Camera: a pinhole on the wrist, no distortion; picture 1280 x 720 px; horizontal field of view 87.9 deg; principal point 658.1 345.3 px. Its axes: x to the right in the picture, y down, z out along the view. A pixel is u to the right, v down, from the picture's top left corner.
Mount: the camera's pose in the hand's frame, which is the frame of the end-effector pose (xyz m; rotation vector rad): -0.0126 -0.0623 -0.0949 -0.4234 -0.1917 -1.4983
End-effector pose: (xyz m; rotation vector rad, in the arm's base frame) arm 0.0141 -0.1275 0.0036 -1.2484 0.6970 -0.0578
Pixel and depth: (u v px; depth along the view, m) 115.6 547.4 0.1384
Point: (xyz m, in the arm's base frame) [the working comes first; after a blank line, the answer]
In the camera's frame: -0.1131 0.0421 0.1384

0.0047 -0.1256 -0.1014
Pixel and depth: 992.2 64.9 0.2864
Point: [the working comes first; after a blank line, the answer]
In the camera's frame: 0.1441 -0.1210 0.2864

0.0995 0.0793 0.1510
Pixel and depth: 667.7 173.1 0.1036
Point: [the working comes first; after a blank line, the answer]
In the camera's frame: 0.0015 -0.0269 0.1036

0.0043 -0.1220 0.0368
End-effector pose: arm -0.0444 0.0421 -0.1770 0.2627 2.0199 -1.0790
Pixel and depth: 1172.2 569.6 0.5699
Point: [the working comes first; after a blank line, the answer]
In the camera's frame: 0.4413 0.1925 0.5699

-0.0412 -0.5937 -0.4133
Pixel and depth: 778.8 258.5 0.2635
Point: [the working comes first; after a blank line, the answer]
In the camera's frame: 0.0479 -0.0345 0.2635

0.0526 -0.0898 -0.2197
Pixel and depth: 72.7 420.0 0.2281
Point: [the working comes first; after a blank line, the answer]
In the camera's frame: -0.2011 0.0257 0.2281

0.0645 0.1412 -0.3353
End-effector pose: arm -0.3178 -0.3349 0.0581 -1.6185 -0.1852 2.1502
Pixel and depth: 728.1 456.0 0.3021
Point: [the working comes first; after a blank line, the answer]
In the camera's frame: 0.0319 0.0504 0.3021

-0.5161 -0.2958 0.0346
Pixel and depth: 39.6 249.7 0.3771
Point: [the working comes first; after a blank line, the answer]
In the camera's frame: -0.3513 -0.0543 0.3771

-0.5327 -0.6967 -0.0143
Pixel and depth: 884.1 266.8 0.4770
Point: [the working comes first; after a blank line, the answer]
In the camera's frame: 0.1624 -0.0564 0.4770

-0.6978 -0.2427 0.1869
